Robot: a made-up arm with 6 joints.
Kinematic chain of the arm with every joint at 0, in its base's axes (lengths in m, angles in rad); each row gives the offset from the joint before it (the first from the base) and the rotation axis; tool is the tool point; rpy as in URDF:
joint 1: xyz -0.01 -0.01 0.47 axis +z
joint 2: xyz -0.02 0.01 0 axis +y
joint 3: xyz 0.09 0 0.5 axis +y
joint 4: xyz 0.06 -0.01 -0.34 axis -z
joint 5: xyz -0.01 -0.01 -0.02 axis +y
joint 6: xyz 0.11 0 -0.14 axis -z
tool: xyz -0.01 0.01 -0.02 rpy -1.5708 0 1.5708
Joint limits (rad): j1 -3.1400..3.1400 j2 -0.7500..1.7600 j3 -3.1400..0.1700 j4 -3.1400..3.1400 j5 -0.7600..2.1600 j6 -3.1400..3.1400
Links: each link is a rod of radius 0.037 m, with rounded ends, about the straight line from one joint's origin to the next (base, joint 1, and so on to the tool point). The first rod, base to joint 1, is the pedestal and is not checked.
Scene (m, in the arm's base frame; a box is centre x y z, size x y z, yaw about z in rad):
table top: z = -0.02
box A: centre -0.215 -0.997 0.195 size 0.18 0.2 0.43 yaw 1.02
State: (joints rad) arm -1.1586 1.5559 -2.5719 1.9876 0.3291 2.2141
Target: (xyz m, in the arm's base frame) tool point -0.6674 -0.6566 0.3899
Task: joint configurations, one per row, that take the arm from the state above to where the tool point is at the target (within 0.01 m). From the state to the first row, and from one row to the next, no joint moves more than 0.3 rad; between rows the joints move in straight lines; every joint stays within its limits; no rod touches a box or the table.
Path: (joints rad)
1: -1.1930 1.4017 -2.6693 2.0270 0.2966 2.4438
2: -1.2273 1.2475 -2.7667 2.0664 0.2641 2.6735
3: -1.2617 1.0933 -2.8641 2.1057 0.2315 2.9032
4: -1.5017 1.1053 -2.7214 2.0800 0.1146 2.7322
5: -1.7418 1.1173 -2.5786 2.0543 -0.0023 2.5612
6: -1.9818 1.1294 -2.4359 2.0285 -0.1193 2.3902
7: -2.2219 1.1414 -2.2932 2.0028 -0.2362 2.2192

